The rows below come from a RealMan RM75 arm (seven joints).
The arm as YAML. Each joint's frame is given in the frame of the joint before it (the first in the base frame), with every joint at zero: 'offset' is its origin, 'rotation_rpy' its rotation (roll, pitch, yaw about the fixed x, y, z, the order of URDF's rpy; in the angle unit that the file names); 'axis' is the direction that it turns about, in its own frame. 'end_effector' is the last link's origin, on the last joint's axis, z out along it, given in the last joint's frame.
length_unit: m
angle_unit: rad
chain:
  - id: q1
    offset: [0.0, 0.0, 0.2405]
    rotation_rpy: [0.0, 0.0, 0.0]
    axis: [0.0, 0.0, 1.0]
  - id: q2
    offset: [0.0, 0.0, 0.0]
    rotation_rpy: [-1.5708, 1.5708, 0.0]
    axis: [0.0, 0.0, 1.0]
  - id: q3
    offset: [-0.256, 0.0, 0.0]
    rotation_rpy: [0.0, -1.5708, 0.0]
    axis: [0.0, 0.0, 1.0]
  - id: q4
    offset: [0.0, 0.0, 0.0]
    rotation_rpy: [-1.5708, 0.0, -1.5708]
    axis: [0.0, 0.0, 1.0]
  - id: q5
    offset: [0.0, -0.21, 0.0]
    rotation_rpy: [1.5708, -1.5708, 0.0]
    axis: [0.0, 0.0, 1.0]
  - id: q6
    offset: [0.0, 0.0, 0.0]
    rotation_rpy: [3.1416, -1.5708, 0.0]
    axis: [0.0, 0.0, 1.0]
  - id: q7
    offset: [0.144, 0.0, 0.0]
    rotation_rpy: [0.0, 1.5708, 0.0]
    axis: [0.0, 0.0, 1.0]
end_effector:
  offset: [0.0, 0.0, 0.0]
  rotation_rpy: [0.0, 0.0, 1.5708]
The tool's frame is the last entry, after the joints.
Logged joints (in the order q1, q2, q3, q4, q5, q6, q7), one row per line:
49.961 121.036 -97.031 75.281 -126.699 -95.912 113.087
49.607 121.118 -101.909 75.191 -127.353 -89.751 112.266
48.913 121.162 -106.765 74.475 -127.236 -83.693 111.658
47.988 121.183 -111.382 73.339 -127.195 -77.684 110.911
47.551 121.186 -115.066 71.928 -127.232 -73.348 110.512
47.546 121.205 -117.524 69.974 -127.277 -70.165 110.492
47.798 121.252 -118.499 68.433 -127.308 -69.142 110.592
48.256 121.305 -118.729 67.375 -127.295 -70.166 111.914
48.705 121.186 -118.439 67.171 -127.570 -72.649 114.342
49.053 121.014 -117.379 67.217 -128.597 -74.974 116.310
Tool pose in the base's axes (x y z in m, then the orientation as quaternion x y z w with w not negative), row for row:
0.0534 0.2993 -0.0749 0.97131 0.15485 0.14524 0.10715
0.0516 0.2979 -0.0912 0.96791 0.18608 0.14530 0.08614
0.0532 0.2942 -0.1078 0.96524 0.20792 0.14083 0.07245
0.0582 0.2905 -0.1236 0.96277 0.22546 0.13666 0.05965
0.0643 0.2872 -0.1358 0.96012 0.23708 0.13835 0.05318
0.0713 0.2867 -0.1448 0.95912 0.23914 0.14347 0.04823
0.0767 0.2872 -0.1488 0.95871 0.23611 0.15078 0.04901
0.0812 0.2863 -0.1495 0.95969 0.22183 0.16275 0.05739
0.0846 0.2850 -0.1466 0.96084 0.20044 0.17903 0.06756
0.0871 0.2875 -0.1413 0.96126 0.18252 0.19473 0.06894
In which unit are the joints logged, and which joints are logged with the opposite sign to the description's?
The joints are logged in degrees. Opposite sign: q4.
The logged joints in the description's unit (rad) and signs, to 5 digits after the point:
0.87198 2.11248 -1.69351 -1.31390 -2.21131 -1.67398 1.97374
0.86581 2.11391 -1.77865 -1.31233 -2.22273 -1.56645 1.95941
0.85369 2.11468 -1.86340 -1.29983 -2.22069 -1.46072 1.94880
0.83755 2.11504 -1.94398 -1.28001 -2.21997 -1.35584 1.93576
0.82992 2.11509 -2.00828 -1.25538 -2.22062 -1.28016 1.92880
0.82983 2.11543 -2.05118 -1.22128 -2.22140 -1.22461 1.92845
0.83423 2.11625 -2.06820 -1.19438 -2.22194 -1.20676 1.93019
0.84223 2.11717 -2.07221 -1.17592 -2.22172 -1.22463 1.95327
0.85006 2.11509 -2.06715 -1.17236 -2.22652 -1.26796 1.99564
0.85614 2.11209 -2.04865 -1.17316 -2.24444 -1.30854 2.02999

